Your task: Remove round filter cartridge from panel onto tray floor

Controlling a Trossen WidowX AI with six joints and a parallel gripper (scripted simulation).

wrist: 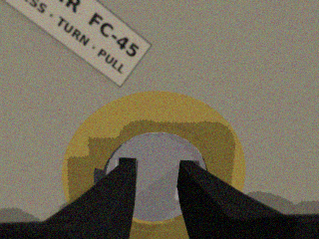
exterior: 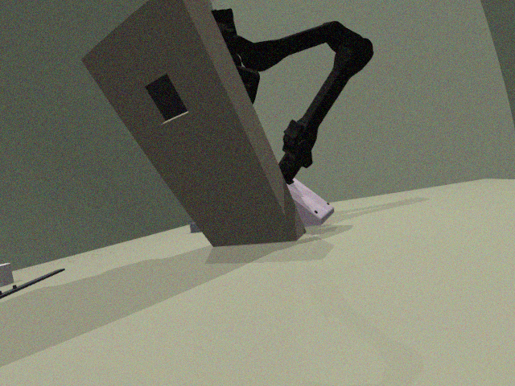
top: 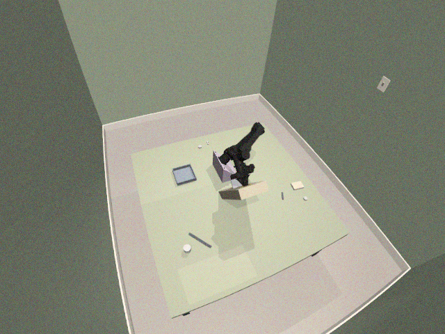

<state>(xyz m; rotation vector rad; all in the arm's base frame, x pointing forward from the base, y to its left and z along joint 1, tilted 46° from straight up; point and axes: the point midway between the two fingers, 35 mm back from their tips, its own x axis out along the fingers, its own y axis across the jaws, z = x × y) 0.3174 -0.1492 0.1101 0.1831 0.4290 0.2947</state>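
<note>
Right now my gripper tip is 8 cm above the service panel and 4 cm past it. From my gripper tip the other things lie so: tan block 51 cm to the left, 26 cm below, 2 cm ahead; then white disc 45 cm to the right, 24 cm below, 11 cm ahead; then round filter cartridge 1 cm below, 1 cm ahead.
</note>
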